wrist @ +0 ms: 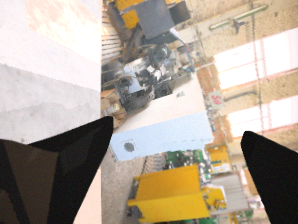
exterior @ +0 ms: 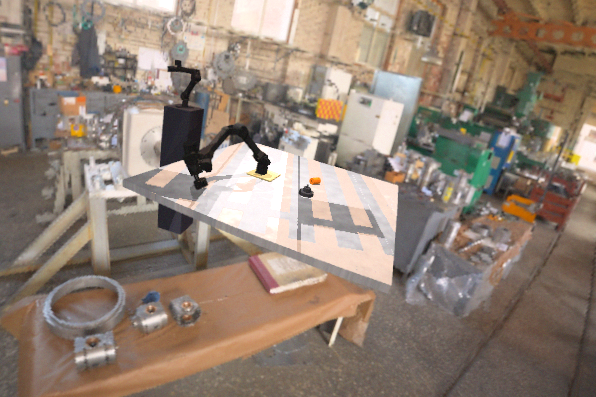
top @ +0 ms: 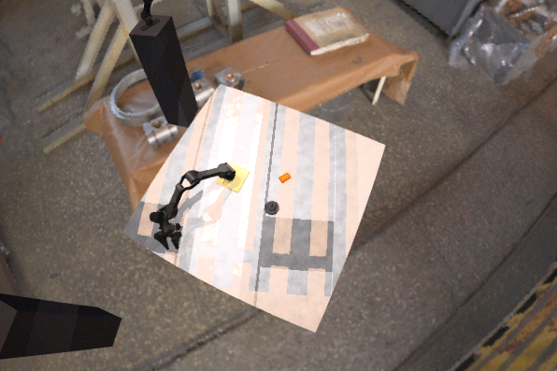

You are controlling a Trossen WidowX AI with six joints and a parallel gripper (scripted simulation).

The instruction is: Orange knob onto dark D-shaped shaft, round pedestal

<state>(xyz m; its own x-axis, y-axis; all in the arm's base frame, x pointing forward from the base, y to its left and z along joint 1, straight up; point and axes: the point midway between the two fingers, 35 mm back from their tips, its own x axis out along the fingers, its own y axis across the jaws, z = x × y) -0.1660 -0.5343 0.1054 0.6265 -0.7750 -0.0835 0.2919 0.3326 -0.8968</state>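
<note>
Right now the orange knob is 48 cm ahead of my gripper tip, 63 cm to the left of it and 9 cm below it. The rest, counted from my gripper tip: D-shaped shaft: 45 cm ahead, 42 cm to the left, 8 cm below.
</note>
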